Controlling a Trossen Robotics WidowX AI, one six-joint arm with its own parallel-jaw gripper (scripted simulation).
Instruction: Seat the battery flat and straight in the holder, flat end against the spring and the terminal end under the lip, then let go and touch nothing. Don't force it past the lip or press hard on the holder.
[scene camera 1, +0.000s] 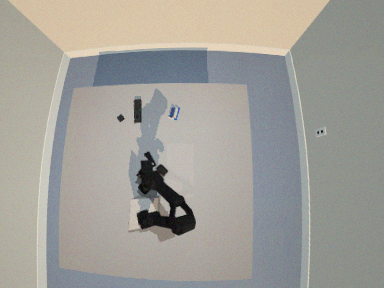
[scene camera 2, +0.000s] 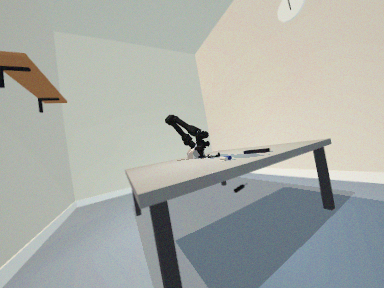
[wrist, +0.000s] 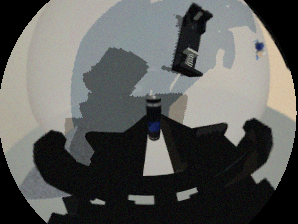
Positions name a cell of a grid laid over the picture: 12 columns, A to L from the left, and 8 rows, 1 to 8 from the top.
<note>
The gripper (wrist: G5) holds a battery.
</note>
